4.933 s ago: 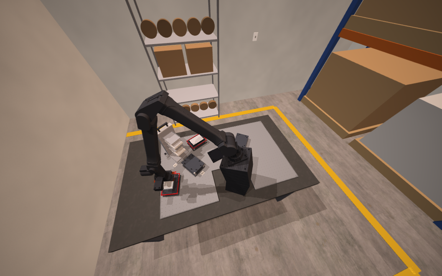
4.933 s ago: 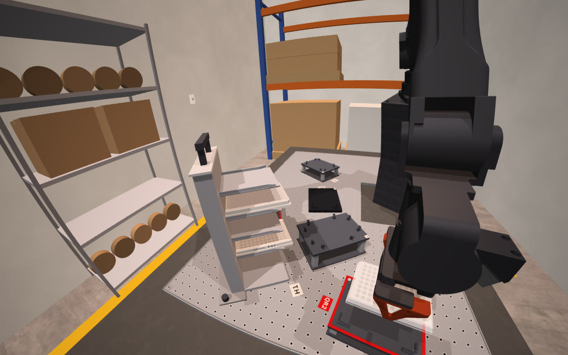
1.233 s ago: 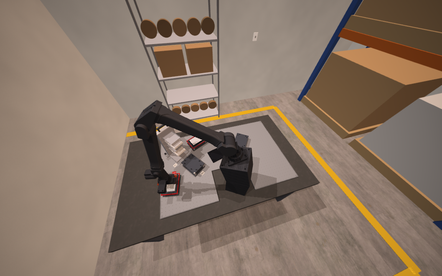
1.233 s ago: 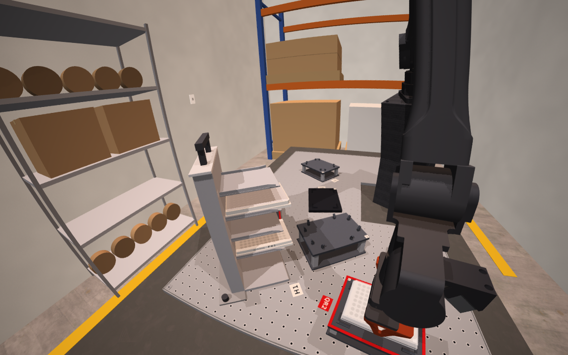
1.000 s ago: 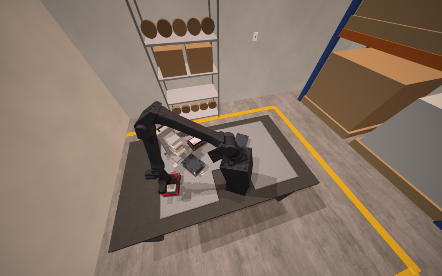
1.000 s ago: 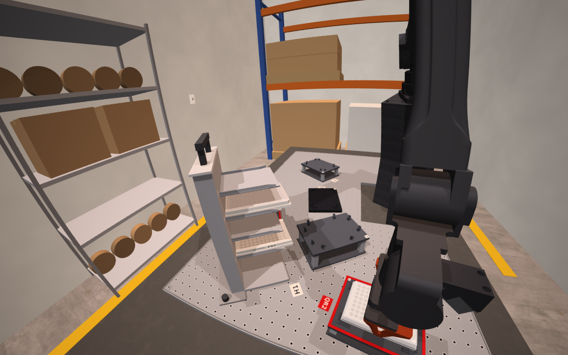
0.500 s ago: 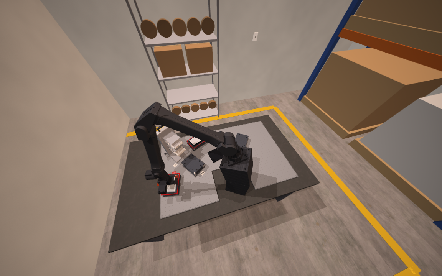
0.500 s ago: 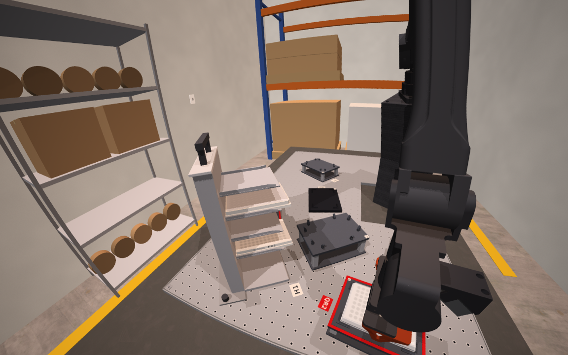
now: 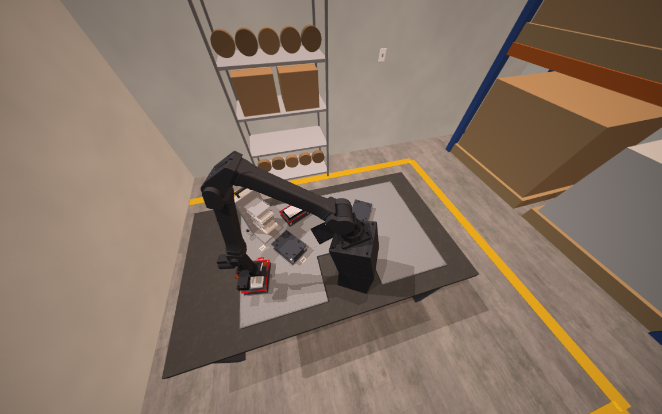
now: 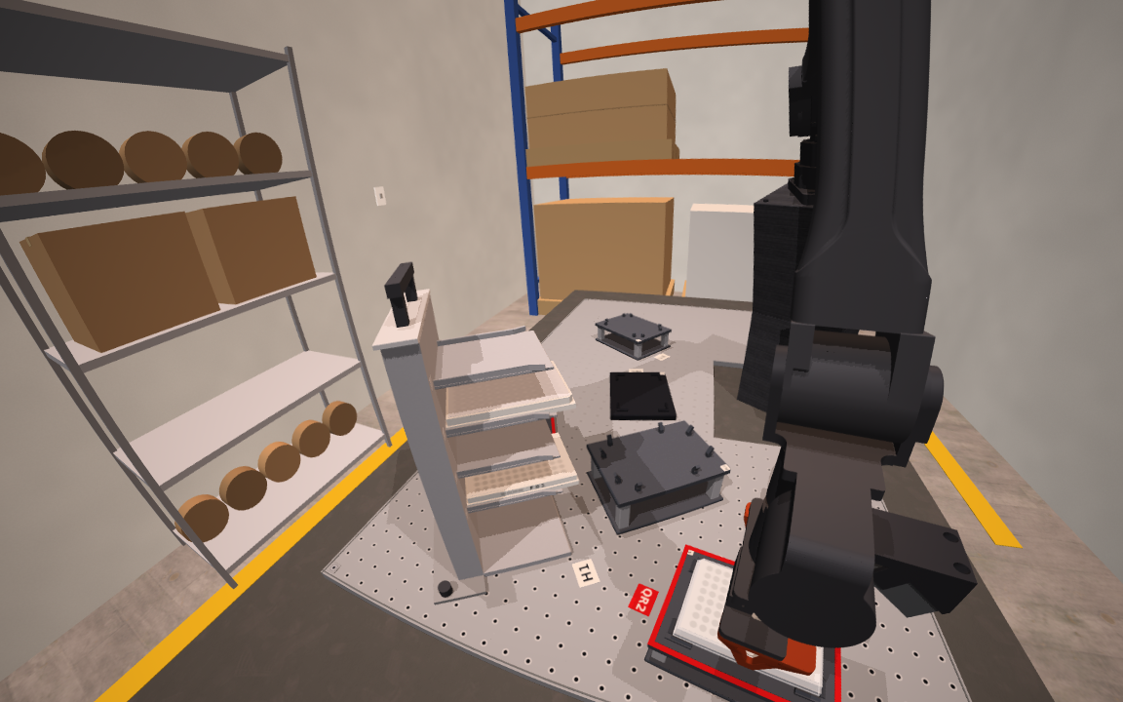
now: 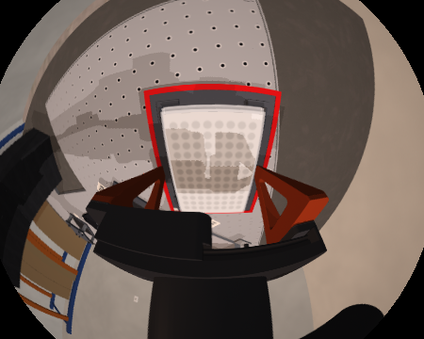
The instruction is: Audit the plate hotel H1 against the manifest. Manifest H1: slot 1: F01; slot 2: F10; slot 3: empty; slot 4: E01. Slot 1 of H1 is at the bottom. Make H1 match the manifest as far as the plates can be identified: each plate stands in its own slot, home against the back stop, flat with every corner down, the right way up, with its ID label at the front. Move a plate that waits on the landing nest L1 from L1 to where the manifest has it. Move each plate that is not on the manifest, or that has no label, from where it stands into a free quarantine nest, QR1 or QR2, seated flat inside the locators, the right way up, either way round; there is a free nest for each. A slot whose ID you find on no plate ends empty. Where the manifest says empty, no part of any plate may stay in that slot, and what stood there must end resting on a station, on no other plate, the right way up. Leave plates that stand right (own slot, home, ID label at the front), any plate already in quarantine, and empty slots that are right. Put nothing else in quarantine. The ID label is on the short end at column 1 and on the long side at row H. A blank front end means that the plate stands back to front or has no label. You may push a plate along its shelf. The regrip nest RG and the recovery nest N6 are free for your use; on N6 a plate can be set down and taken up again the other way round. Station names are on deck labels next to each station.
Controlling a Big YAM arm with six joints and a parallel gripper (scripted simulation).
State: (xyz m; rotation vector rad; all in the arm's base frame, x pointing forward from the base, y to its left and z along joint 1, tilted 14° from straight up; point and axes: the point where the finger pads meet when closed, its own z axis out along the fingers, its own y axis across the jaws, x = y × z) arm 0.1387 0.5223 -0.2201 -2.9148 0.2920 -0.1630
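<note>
Right now my hand is 20 mm above the quarantine nest QR2. From my hand the other things lie so: H1 deck label: 180 mm ahead, 30 mm to the right, 60 mm below; plate hotel H1: 340 mm ahead, 30 mm to the right, 100 mm above; dark regrip nest: 120 mm ahead, 190 mm to the right.
</note>
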